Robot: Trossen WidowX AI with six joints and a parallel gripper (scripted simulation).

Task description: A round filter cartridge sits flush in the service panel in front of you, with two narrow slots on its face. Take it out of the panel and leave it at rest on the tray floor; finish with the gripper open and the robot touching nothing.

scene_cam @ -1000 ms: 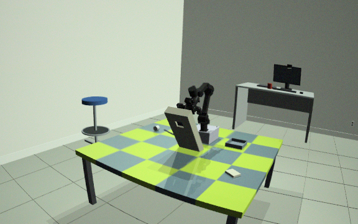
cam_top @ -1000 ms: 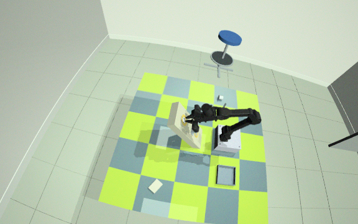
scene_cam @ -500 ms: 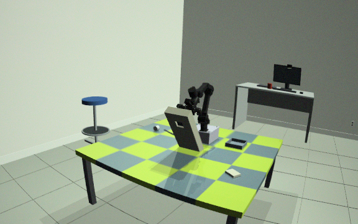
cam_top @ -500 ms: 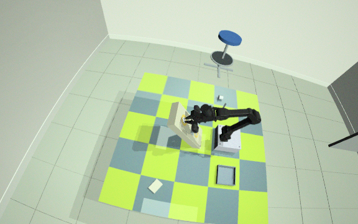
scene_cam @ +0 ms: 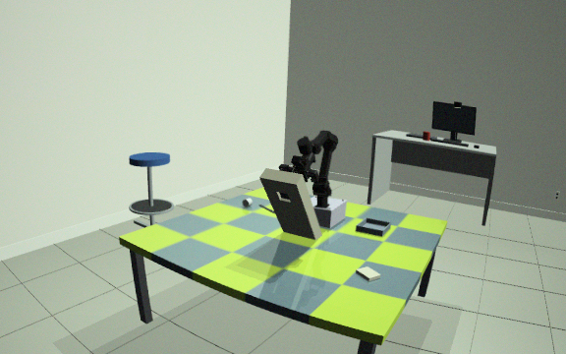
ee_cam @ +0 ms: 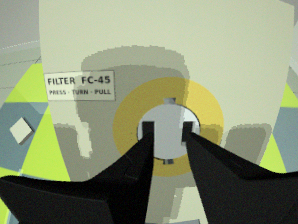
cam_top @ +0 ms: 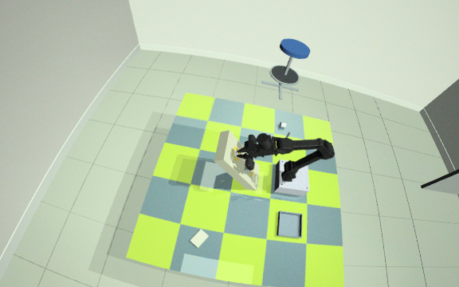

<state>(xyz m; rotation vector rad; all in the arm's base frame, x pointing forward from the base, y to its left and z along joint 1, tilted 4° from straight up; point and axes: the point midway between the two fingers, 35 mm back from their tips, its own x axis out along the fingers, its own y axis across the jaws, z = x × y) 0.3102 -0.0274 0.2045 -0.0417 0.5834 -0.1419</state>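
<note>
Right now my gripper tip is 20 mm short of the round white filter cartridge and 10 mm above it. Also, from my gripper tip: dark grey tray 370 mm behind, 330 mm to the left, 260 mm below; then beige service panel 30 mm behind, 90 mm below; then flat pale block 170 mm ahead, 430 mm to the left, 260 mm below.
</note>
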